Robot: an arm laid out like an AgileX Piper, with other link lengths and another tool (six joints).
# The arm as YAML. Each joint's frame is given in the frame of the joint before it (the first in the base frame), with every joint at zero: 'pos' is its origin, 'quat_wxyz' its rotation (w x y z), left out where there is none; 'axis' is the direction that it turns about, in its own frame. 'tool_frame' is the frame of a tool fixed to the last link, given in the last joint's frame.
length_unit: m
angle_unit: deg
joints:
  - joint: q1
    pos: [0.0, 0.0, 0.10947]
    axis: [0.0, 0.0, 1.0]
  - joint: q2
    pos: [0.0, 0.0, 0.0]
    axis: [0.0, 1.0, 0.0]
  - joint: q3
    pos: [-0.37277, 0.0, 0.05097]
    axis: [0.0, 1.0, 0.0]
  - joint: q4
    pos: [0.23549, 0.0, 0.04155]
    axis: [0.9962, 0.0, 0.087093]
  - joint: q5
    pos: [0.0, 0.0, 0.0]
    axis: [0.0, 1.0, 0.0]
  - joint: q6
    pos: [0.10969, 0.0, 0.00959]
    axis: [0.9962, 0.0, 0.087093]
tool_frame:
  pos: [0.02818, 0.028, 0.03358]
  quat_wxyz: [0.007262, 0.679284, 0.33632, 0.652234]
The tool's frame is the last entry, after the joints.
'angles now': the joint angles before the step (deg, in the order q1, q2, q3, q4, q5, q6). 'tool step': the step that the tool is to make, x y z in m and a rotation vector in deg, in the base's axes. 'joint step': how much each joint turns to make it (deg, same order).
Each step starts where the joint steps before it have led.
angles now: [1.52, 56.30, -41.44, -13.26, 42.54, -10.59]
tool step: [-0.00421, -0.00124, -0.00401, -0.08, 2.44, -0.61]
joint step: [0.00, 0.00, -0.09, 0.08, 2.60, 0.01]
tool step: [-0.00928, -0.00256, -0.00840, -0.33, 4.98, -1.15]
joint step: [0.00, 0.00, -0.01, 0.00, 5.13, 0.00]
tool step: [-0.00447, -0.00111, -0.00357, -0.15, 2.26, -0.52]
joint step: [0.00, 0.00, 0.01, 0.00, 2.32, 0.00]
